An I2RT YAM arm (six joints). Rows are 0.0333 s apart.
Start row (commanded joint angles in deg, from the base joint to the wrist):
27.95 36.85 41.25 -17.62 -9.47 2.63
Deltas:
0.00 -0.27 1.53 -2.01 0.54 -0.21
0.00 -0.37 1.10 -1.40 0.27 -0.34
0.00 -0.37 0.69 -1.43 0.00 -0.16
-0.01 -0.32 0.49 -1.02 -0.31 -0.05
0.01 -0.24 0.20 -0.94 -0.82 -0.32
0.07 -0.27 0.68 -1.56 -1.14 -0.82
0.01 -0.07 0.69 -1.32 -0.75 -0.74
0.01 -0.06 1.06 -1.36 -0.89 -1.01
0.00 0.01 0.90 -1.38 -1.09 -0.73
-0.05 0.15 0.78 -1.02 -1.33 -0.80
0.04 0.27 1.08 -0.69 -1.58 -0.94
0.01 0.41 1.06 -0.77 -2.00 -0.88
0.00 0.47 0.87 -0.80 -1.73 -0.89
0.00 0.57 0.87 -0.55 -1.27 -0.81
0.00 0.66 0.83 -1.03 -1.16 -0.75
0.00 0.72 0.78 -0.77 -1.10 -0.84
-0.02 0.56 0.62 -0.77 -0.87 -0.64
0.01 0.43 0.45 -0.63 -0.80 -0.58
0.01 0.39 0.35 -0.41 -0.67 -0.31
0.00 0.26 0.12 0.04 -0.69 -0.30
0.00 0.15 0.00 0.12 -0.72 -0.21
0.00 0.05 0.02 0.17 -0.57 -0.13
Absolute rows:
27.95 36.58 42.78 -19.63 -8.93 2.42
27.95 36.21 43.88 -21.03 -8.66 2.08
27.95 35.84 44.57 -22.46 -8.66 1.92
27.94 35.52 45.06 -23.48 -8.97 1.87
27.95 35.28 45.26 -24.42 -9.79 1.55
28.02 35.01 45.94 -25.98 -10.93 0.73
28.03 34.94 46.63 -27.30 -11.68 -0.01
28.04 34.88 47.69 -28.66 -12.57 -1.02
28.04 34.89 48.59 -30.04 -13.66 -1.75
27.99 35.04 49.37 -31.06 -14.99 -2.55
28.03 35.31 50.45 -31.75 -16.57 -3.49
28.04 35.72 51.51 -32.52 -18.57 -4.37
28.04 36.19 52.38 -33.32 -20.30 -5.26
28.04 36.76 53.25 -33.87 -21.57 -6.07
28.04 37.42 54.08 -34.90 -22.73 -6.82
28.04 38.14 54.86 -35.67 -23.83 -7.66
28.02 38.70 55.48 -36.44 -24.70 -8.30
28.03 39.13 55.93 -37.07 -25.50 -8.88
28.04 39.52 56.28 -37.48 -26.17 -9.19
28.04 39.78 56.40 -37.44 -26.86 -9.49
28.04 39.93 56.40 -37.32 -27.58 -9.70
28.04 39.98 56.42 -37.15 -28.15 -9.83

